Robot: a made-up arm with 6 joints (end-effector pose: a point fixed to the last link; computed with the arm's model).
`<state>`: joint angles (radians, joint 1 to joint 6).
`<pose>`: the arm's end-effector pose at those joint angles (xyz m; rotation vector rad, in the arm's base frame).
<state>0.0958 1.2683 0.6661 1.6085 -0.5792 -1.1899</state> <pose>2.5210 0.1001 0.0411 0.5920 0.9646 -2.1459</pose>
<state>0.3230 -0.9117 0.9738 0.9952 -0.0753 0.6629</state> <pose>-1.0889 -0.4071 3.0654 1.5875 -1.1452 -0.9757</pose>
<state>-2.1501 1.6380 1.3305 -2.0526 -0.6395 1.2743</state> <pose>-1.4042 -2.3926 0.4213 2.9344 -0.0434 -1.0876</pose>
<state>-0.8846 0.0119 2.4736 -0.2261 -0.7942 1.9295</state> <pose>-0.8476 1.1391 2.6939 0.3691 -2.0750 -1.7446</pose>
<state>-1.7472 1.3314 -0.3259 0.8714 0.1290 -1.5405</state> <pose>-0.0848 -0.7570 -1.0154 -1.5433 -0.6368 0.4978</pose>
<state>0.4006 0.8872 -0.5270 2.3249 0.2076 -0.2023</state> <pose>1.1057 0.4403 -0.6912 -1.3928 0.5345 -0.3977</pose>
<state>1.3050 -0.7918 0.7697 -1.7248 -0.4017 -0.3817</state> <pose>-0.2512 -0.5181 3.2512 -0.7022 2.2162 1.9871</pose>
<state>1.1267 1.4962 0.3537 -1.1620 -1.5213 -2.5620</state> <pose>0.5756 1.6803 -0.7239 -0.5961 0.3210 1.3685</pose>
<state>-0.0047 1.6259 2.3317 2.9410 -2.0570 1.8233</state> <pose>1.9444 -0.0419 2.2071 0.6134 0.0155 1.6321</pose>
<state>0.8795 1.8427 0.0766 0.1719 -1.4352 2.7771</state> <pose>0.3034 0.3500 -1.1880 -2.2759 0.6560 1.6502</pose>
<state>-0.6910 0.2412 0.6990 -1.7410 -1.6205 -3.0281</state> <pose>1.5464 -0.9871 2.5369 -0.0432 -0.6037 -0.5911</pose>
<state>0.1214 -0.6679 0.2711 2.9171 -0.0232 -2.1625</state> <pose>0.7466 0.0315 3.0684 1.2169 -0.0392 -0.8884</pose>
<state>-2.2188 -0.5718 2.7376 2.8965 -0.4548 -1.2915</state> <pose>1.2510 1.7698 0.7530 -0.7361 -2.7508 0.8558</pose>
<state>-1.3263 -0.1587 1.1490 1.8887 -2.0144 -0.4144</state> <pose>-0.0866 -0.2728 3.1824 -1.3239 1.1691 0.7306</pose>
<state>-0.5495 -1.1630 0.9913 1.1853 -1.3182 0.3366</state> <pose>-1.4382 0.6801 2.5329 2.2424 -0.8101 -1.8751</pose>
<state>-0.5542 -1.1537 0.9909 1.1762 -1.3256 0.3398</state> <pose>-1.4186 0.6776 2.5493 2.2325 -0.7951 -1.8921</pose>
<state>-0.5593 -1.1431 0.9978 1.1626 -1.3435 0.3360</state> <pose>-1.4041 0.6790 2.5587 2.2352 -0.7658 -1.8951</pose>
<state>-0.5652 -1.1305 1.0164 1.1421 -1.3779 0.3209</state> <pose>-1.3975 0.6877 2.5569 2.2571 -0.7147 -1.8757</pose>
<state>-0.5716 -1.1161 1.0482 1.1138 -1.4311 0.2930</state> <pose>-1.4004 0.7048 2.5417 2.2989 -0.6385 -1.8304</pose>
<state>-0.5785 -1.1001 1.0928 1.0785 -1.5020 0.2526</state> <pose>-1.4116 0.7306 2.5126 2.3556 -0.5393 -1.7598</pose>
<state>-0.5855 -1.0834 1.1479 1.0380 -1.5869 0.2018</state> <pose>-1.4294 0.7641 2.4703 2.4193 -0.4223 -1.6679</pose>
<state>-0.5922 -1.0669 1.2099 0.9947 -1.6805 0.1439</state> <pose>-1.4509 0.8032 2.4171 2.4814 -0.2950 -1.5621</pose>
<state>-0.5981 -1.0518 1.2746 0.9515 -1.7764 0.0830</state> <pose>-1.4743 0.8447 2.3556 2.5354 -0.1664 -1.4511</pose>
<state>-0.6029 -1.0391 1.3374 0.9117 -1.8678 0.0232</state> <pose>-1.4975 0.8855 2.2901 2.5786 -0.0460 -1.3435</pose>
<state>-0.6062 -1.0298 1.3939 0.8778 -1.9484 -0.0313</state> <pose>-1.5196 0.9220 2.2252 2.6103 0.0584 -1.2463</pose>
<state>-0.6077 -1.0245 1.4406 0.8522 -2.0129 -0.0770</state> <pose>-1.5403 0.9515 2.1656 2.6324 0.1403 -1.1638</pose>
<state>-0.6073 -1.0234 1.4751 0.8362 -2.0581 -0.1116</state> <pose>-1.5594 0.9723 2.1151 2.6476 0.1964 -1.0983</pose>
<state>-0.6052 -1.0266 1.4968 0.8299 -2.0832 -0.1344</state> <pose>-1.5775 0.9845 2.0752 2.6581 0.2263 -1.0487</pose>
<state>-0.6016 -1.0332 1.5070 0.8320 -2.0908 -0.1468</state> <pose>-1.5946 0.9890 2.0462 2.6659 0.2340 -1.0132</pose>
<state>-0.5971 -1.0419 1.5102 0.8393 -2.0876 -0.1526</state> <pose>-1.6113 0.9888 2.0237 2.6724 0.2279 -0.9861</pose>
